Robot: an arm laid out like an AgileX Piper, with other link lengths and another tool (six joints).
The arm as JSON. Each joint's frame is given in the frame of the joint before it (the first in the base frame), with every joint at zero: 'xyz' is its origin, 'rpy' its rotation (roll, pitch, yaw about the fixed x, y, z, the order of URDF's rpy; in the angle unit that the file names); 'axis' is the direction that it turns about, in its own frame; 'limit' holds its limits. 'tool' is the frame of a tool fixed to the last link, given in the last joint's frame.
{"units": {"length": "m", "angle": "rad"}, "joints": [
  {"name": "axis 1", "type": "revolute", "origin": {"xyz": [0.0, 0.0, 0.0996], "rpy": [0.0, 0.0, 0.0]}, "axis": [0.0, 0.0, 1.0], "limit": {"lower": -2.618, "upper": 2.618}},
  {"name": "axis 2", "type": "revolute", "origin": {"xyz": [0.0, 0.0, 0.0], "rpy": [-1.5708, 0.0, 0.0]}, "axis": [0.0, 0.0, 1.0], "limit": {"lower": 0.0, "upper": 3.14}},
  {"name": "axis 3", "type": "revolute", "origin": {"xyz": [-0.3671, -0.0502, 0.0], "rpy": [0.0, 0.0, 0.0]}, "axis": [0.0, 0.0, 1.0], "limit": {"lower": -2.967, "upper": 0.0}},
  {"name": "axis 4", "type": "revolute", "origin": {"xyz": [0.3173, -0.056, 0.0], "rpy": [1.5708, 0.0, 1.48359]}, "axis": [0.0, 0.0, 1.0], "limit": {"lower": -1.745, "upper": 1.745}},
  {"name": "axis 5", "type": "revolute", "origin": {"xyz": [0.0, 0.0, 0.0], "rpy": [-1.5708, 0.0, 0.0]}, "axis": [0.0, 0.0, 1.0], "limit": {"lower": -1.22, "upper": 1.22}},
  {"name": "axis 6", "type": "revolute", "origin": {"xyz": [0.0, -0.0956, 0.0], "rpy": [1.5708, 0.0, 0.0]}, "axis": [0.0, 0.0, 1.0], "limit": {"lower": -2.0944, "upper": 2.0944}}
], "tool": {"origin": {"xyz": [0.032, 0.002, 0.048], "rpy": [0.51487, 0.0, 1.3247]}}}
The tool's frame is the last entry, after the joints.
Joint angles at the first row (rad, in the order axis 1, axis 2, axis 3, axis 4, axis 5, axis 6):
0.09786, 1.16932, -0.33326, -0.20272, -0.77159, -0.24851
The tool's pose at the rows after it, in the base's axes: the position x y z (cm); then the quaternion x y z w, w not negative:
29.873 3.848 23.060 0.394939 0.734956 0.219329 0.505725
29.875 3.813 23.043 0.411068 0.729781 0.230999 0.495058
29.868 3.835 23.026 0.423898 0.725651 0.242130 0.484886
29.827 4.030 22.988 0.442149 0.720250 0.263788 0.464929
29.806 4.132 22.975 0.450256 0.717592 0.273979 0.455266
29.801 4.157 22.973 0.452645 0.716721 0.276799 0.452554
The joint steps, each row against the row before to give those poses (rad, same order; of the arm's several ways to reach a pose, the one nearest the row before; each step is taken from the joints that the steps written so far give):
0.00002, 0.00001, 0.00000, 0.01801, 0.00000, 0.02283
-0.00004, 0.00000, 0.00001, 0.01727, -0.00001, 0.03236
-0.00001, -0.00001, -0.00002, 0.01015, 0.00002, 0.03255
0.00003, 0.00000, 0.00003, 0.00229, -0.00003, 0.06847
-0.00003, 0.00000, -0.00001, -0.00003, 0.00002, 0.03289
0.00002, -0.00002, -0.00002, 0.00047, 0.00003, 0.00899

